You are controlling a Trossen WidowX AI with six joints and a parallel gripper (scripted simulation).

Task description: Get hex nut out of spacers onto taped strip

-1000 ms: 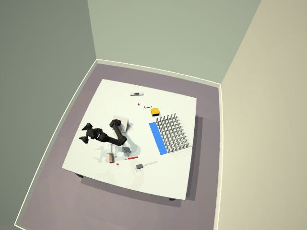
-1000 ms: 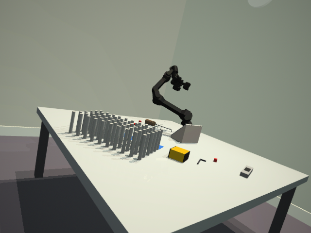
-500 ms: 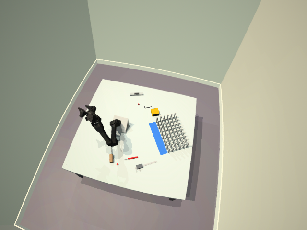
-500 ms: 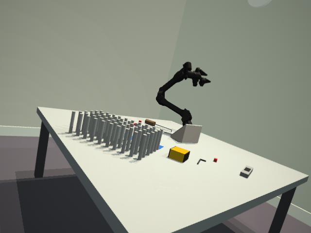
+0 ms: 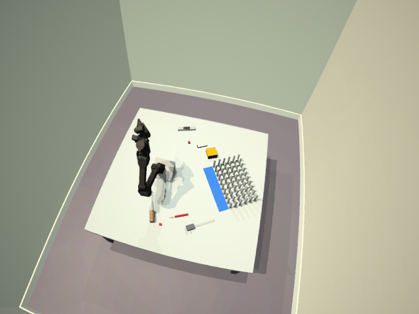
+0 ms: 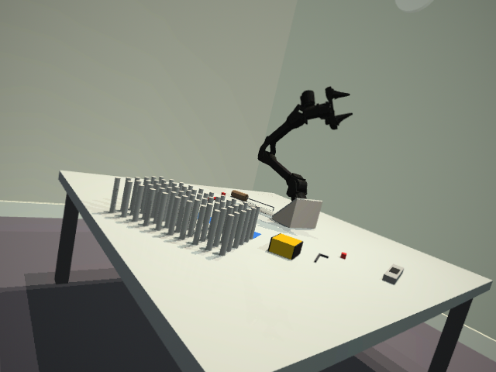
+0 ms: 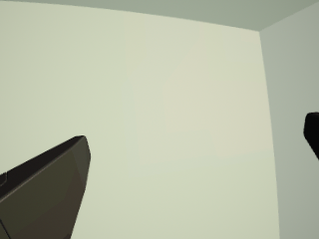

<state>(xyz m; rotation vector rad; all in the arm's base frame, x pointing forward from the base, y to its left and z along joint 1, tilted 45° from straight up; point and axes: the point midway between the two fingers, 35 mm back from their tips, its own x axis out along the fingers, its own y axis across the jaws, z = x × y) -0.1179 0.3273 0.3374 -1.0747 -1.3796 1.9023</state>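
The red-handled tool is 35 cm ahead of my gripper tip, 35 cm to the right of it and 56 cm below it. Round my gripper tip: yellow block: 45 cm ahead, 28 cm to the left, 54 cm below; wooden-handled pick tool: 15 cm ahead, 31 cm to the right, 55 cm below; black L-shaped key: 33 cm ahead, 33 cm to the left, 56 cm below.
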